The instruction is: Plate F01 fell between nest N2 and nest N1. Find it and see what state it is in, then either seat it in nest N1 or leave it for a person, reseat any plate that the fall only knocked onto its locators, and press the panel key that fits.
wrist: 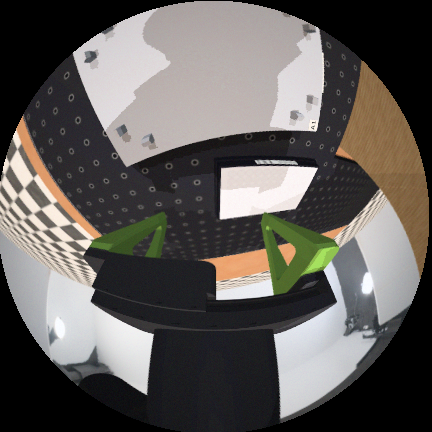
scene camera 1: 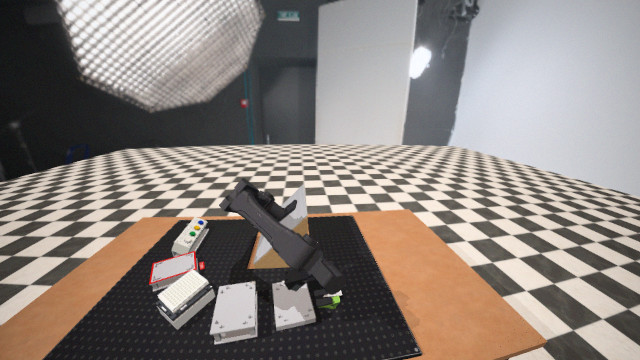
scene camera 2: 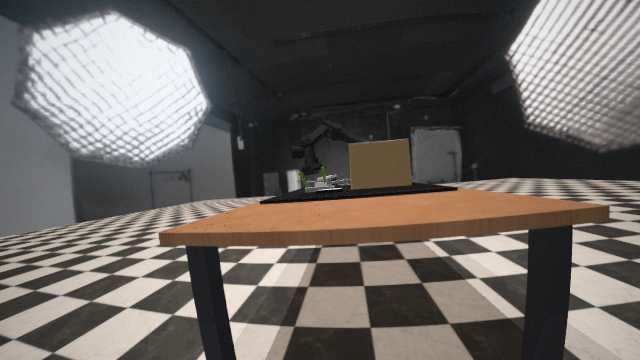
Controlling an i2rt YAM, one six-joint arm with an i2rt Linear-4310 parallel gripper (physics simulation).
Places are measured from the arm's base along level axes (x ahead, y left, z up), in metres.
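Pixels of known places: gripper, fingertip midpoint: [wrist: 213,217] [scene camera 2: 315,185]; arm's base, link origin: [scene camera 1: 282,216] [scene camera 2: 380,161].
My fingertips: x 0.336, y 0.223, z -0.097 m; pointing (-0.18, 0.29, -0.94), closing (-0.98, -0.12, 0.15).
Ahead of a thing's pixels: the offset from my fingertips to its middle. Level surfaces: height alone.
A plate-like piece {0.070 m back, 0.007 m right, 0.033 m down} [wrist: 265,192] with a plain pale face, dark rim and striped label on one side lies on the black mat beside the nest marked A1 {0.013 m ahead, 0.130 m right, 0.024 m down} [wrist: 215,85] [scene camera 1: 294,310]. No wells can be made out on that face. This nest has a bare grey-white top with corner locators. A second bare nest {0.068 m ahead, 0.298 m right, 0.008 m down} [scene camera 1: 235,310] stands to its left in scene camera 1. A white-welled plate {0.046 m ahead, 0.480 m right, 0.035 m up} [scene camera 1: 184,291] sits on another nest further left; its exact seating is unclear. The key panel {0.280 m back, 0.672 m right, 0.002 m up} [scene camera 1: 188,239] has blue, yellow and green keys. My gripper [wrist: 213,217] [scene camera 2: 314,181] is open and empty, above the mat near the plate-like piece.
A red-edged tray {0.076 m back, 0.616 m right, 0.017 m down} [scene camera 1: 174,268] with a red tab stands between the panel and the plated nest. An upright board [scene camera 2: 380,164] with a slanted pale panel [scene camera 1: 296,206] stands behind the nests. The black mat {0.040 m down} [scene camera 1: 370,320] lies on the wooden table {0.053 m down} [scene camera 1: 450,300] [scene camera 2: 400,215].
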